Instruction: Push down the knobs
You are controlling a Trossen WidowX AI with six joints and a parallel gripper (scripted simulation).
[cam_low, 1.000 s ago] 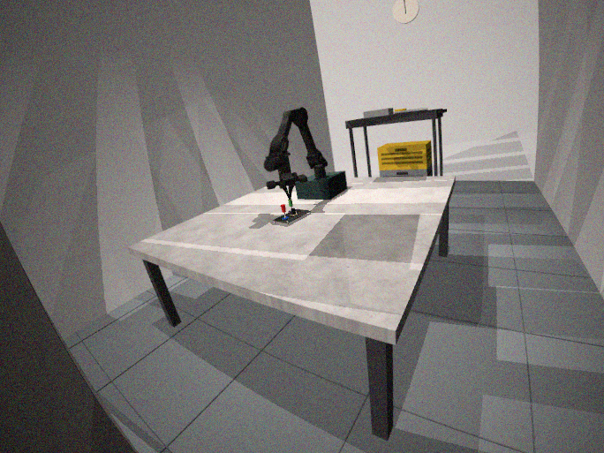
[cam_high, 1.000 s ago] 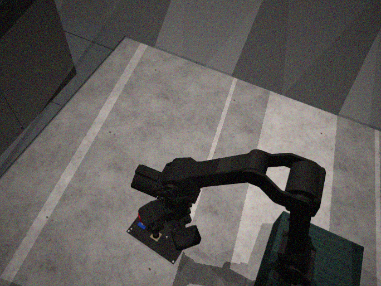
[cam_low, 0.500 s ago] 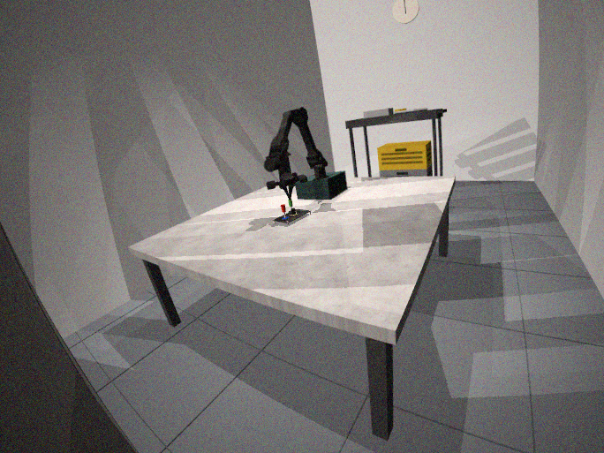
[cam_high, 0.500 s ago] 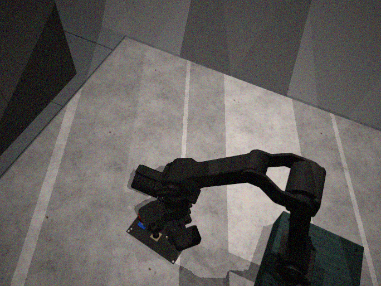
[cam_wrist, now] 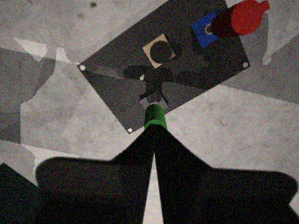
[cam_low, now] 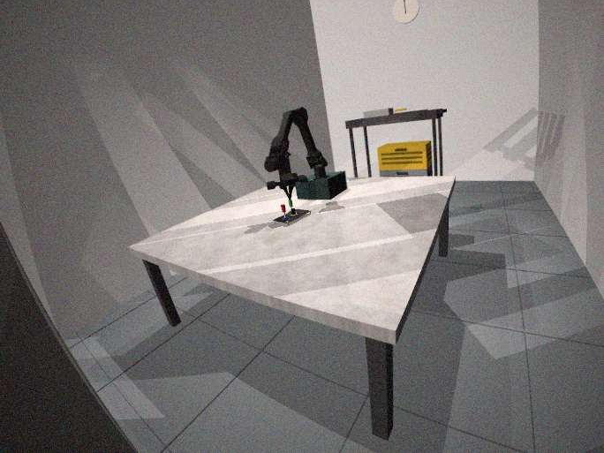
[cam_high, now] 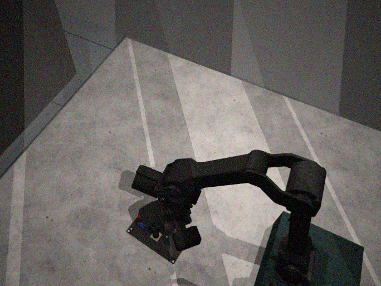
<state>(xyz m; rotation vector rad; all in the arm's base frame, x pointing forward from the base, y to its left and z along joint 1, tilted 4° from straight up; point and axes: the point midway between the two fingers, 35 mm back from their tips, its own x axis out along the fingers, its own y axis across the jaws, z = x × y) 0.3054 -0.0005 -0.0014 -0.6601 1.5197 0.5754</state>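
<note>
Right now my gripper tip is 9 cm short of the red knob, 2 cm to the right of it and 1 cm above it. Also, from my gripper tip: green knob: 2 cm below.
</note>
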